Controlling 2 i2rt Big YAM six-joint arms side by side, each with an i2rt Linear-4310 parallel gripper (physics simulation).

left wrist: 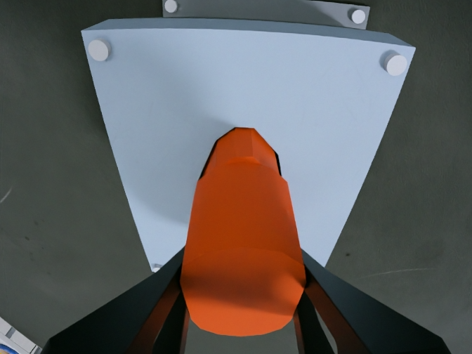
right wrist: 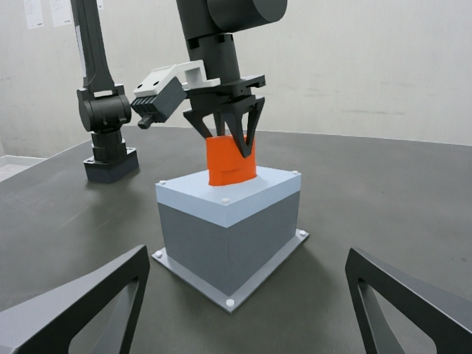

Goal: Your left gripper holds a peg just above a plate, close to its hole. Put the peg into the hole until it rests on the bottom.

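Note:
The orange peg (left wrist: 242,210) (right wrist: 231,162) stands about upright. Its lower end meets the top of the light blue plate (left wrist: 325,100) (right wrist: 187,186) at the hole. Thin dark slivers of the hole's edge show on both sides of the peg in the left wrist view; the rest of the hole and the peg's bottom end are hidden, so its depth cannot be told. My left gripper (left wrist: 241,253) (right wrist: 233,155) is shut on the peg's upper part, above the plate. My right gripper (right wrist: 248,257) is open and empty, in front of the box.
The plate tops a grey box (right wrist: 197,240) with a screwed base flange (left wrist: 260,9) (right wrist: 190,275). White screw heads stand at the plate's corners. A black arm base (right wrist: 111,165) stands at the back left. Part of a white and blue object (left wrist: 15,336) shows at the lower left.

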